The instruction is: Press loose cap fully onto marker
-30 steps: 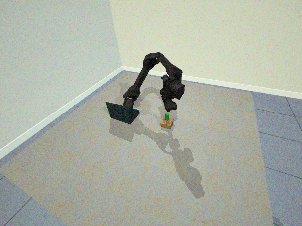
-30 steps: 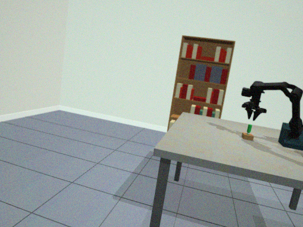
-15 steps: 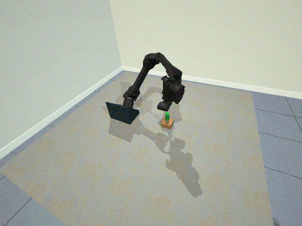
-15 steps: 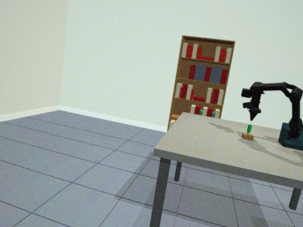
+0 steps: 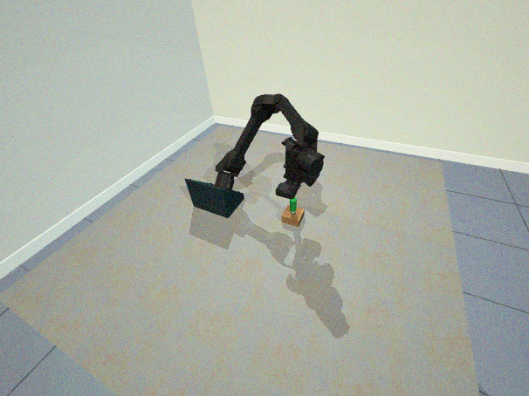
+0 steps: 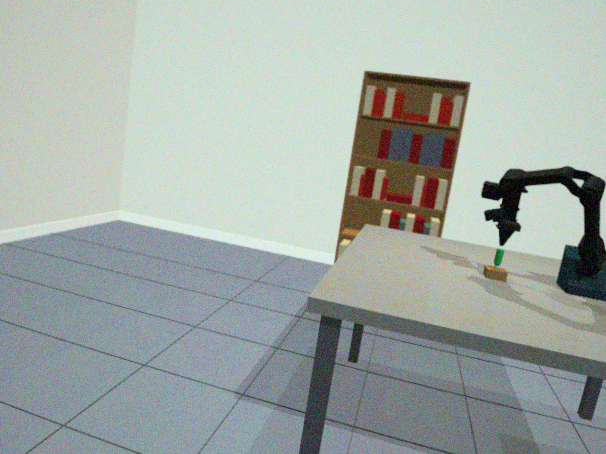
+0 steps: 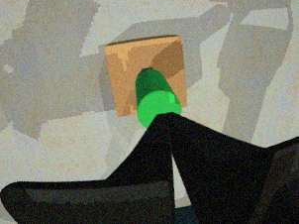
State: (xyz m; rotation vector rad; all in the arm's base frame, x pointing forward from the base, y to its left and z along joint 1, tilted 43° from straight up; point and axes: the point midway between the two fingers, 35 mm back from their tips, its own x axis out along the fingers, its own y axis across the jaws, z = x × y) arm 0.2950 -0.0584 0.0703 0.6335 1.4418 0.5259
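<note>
My gripper tip is 40 mm above the green cap. Also, from my gripper tip: marker: 50 mm below; block: 100 mm below.
</note>
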